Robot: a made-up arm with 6 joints. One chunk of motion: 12 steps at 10 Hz.
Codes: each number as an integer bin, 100 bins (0 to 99) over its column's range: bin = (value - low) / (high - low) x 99, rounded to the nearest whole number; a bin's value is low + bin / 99 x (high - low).
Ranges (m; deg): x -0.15..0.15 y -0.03..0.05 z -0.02..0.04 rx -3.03..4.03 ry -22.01..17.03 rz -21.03..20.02
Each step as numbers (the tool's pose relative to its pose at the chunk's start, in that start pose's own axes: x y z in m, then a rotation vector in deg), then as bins.
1 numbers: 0.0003 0.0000 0.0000 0.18 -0.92 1.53
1 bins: 50 37 33 45 53 54
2 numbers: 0.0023 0.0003 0.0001 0.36 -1.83 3.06
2 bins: 50 37 33 48 51 58
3 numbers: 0.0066 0.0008 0.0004 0.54 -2.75 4.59
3 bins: 52 38 34 50 49 62
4 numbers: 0.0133 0.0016 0.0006 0.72 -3.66 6.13
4 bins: 54 39 34 53 47 66
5 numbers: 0.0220 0.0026 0.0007 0.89 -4.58 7.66
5 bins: 57 40 34 55 44 69
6 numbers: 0.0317 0.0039 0.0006 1.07 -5.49 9.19
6 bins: 60 42 34 57 42 73
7 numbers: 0.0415 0.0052 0.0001 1.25 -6.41 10.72
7 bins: 63 44 33 60 40 77
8 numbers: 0.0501 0.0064 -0.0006 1.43 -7.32 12.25
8 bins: 66 45 32 63 37 80
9 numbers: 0.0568 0.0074 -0.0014 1.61 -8.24 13.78
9 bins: 68 46 31 65 35 84
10 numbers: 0.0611 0.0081 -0.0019 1.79 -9.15 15.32
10 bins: 70 47 30 68 33 88
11 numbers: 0.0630 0.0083 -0.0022 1.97 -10.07 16.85
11 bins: 70 47 29 70 30 91
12 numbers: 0.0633 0.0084 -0.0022 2.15 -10.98 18.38
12 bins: 70 48 29 73 28 95
